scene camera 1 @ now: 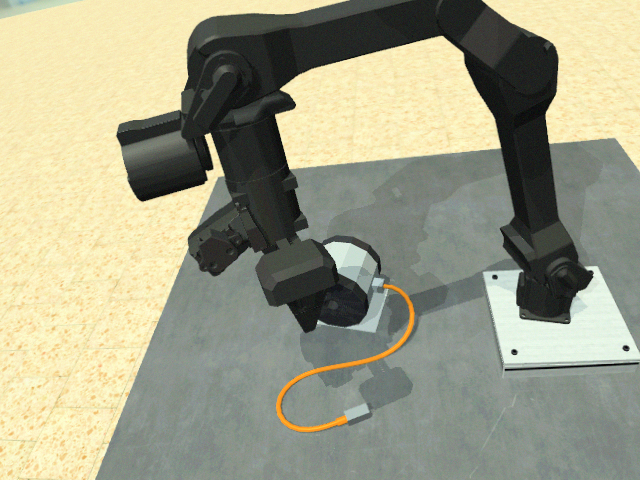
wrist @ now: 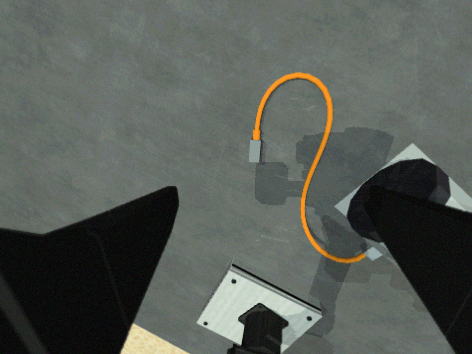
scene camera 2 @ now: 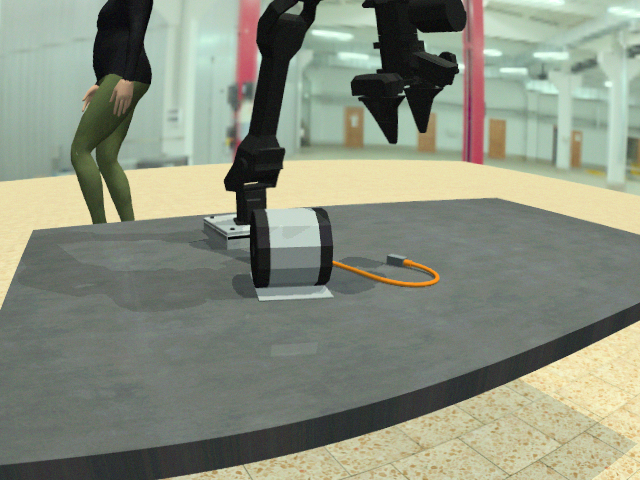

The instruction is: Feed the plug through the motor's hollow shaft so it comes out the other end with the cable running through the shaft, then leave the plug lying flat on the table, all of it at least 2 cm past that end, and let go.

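Places are measured from the arm's base along level axes (x left, y ahead, z down), in metres.
Where they show: gripper, between the fingertips: (scene camera 1: 297, 305) (wrist: 270, 195) (scene camera 2: 408, 137); arm's base, origin of its link: (scene camera 1: 543, 304) (wrist: 262, 320).
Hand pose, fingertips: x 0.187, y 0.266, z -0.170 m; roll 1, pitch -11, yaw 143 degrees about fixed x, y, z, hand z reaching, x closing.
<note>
Each offset is from my fingertips to the centre of the thing. "*": to the spot under its first point. Level surfaces: height alone.
The grey plug {dx +0.009, dy -0.043, dz +0.194 m} (scene camera 1: 357, 413) (scene camera 2: 396, 259) (wrist: 255, 151) lies on the table {dz +0.201 m} (scene camera 1: 439, 439) (scene camera 2: 361, 361) (wrist: 100, 100). Its orange cable (scene camera 1: 372, 358) (wrist: 330, 110) runs in an S to a small pale block {* dx -0.171, dy -0.039, dz +0.141 m} (scene camera 1: 378, 283) (wrist: 373, 254) beside the motor. The motor {* dx -0.189, dy -0.006, dz +0.106 m} (scene camera 1: 356, 255) (scene camera 2: 294, 242) (wrist: 405, 175), a pale drum with dark end caps, lies on its side on a pale plate. The cable is outside the shaft; the shaft opening is hard to make out. My gripper (scene camera 2: 408, 136) (wrist: 270, 195) is open and empty, high above the table. In the wrist view its right finger partly covers the motor.
The arm's pale base plate (scene camera 1: 584, 351) (wrist: 220, 305) is bolted near the back of the table, on the block's side of the motor. The gripper's shadow falls near the plug and cable. A standing person (scene camera 2: 111, 129) is beyond the table in scene camera 2.
</note>
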